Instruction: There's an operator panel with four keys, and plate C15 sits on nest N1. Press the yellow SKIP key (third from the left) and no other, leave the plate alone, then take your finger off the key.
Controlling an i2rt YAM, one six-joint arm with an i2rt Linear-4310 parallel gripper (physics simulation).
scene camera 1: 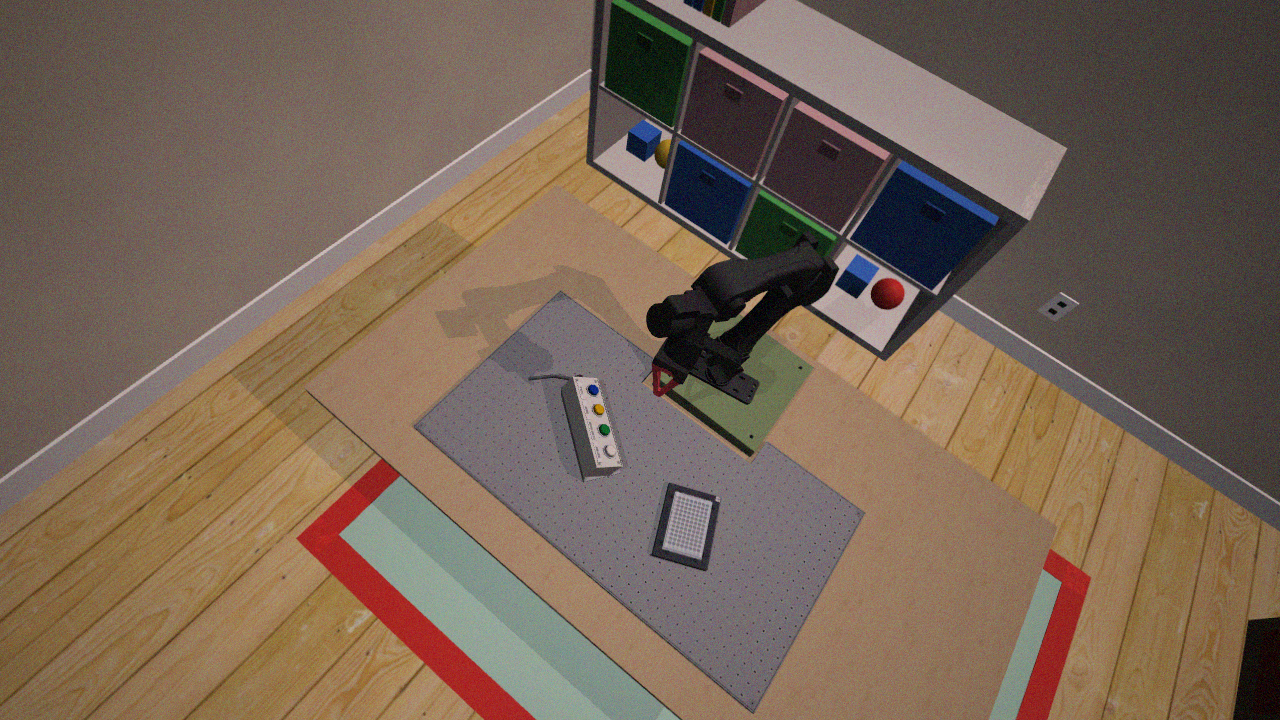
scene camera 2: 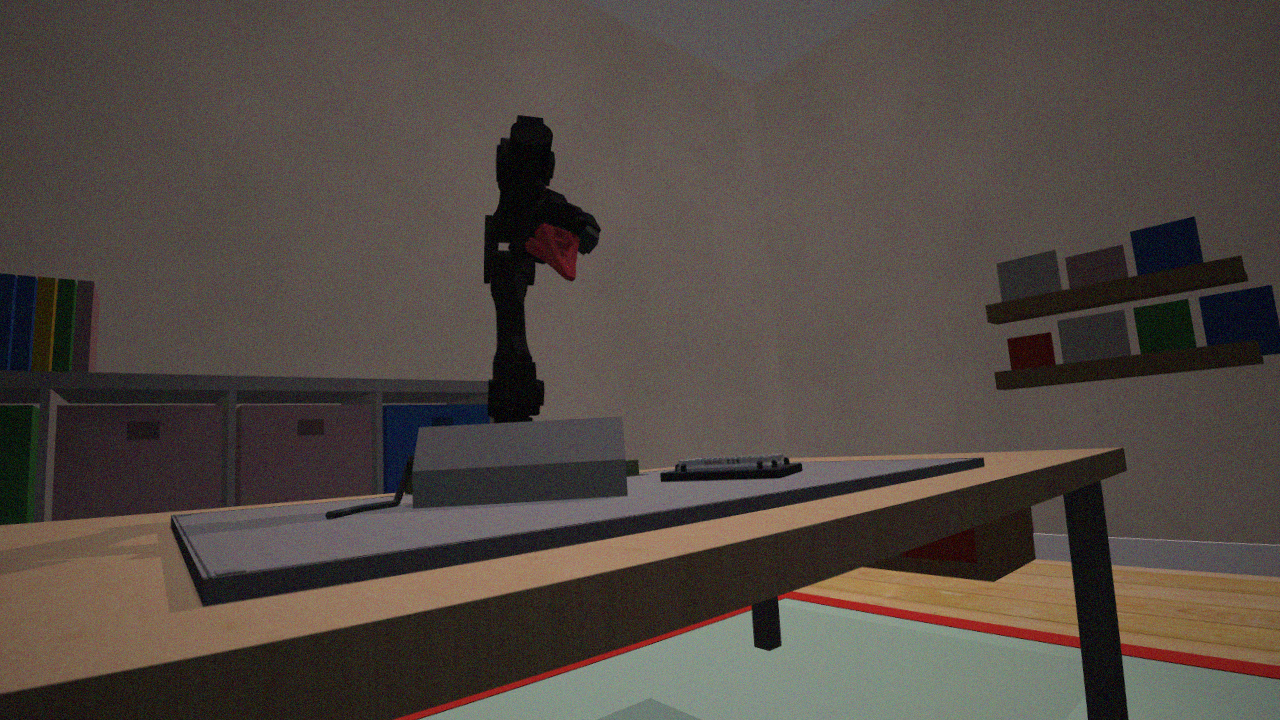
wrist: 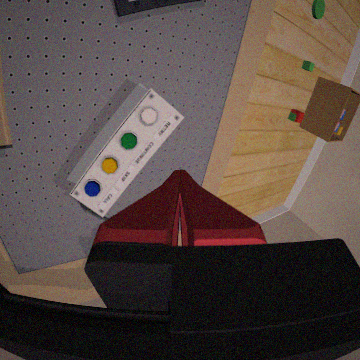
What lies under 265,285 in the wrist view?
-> The gripper.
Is the gripper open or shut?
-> Shut.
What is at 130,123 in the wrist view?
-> A button box.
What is the gripper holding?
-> Nothing.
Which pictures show the gripper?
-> Scene camera 1, scene camera 2 and the wrist view: all of them.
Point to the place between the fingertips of the gripper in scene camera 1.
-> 656,394
